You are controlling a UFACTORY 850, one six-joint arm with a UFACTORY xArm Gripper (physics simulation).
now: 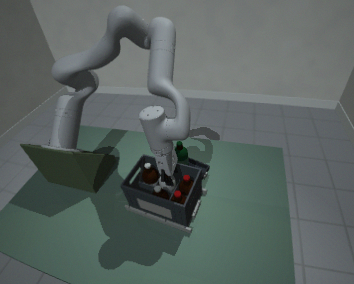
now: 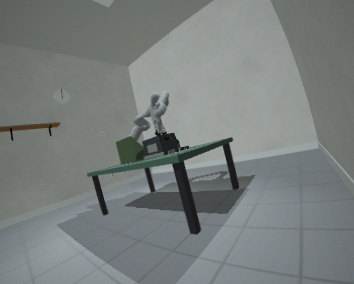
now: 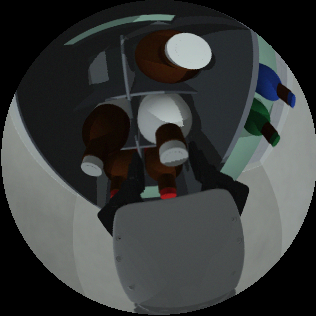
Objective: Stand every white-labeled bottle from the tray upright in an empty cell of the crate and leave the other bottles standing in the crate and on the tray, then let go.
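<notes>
The white-labeled bottle (image 1: pixel 168 183) (image 3: pixel 162 115) has a white body, a brown neck and a white-grey cap. It stands in a middle cell of the dark crate (image 1: pixel 180 215) (image 2: pixel 170 144) (image 3: pixel 255 52). My gripper (image 1: pixel 166 175) (image 3: pixel 164 154) is open, with its black fingers on either side of this bottle's neck and gaps between. A brown bottle with a large white cap (image 1: pixel 149 175) (image 3: pixel 150 57), a second white-capped brown bottle (image 1: pixel 158 191) (image 3: pixel 105 127) and two red-capped brown bottles stand in other crate cells. Labels on these brown bottles cannot be made out.
A green bottle (image 1: pixel 182 153) (image 3: pixel 258 117) and a blue bottle (image 3: pixel 269 82) stand beyond the crate's side, by the dark tray (image 1: pixel 200 164). A green angled panel (image 1: pixel 70 172) (image 2: pixel 128 150) stands near the arm's base. Crate walls and dividers surround the fingers.
</notes>
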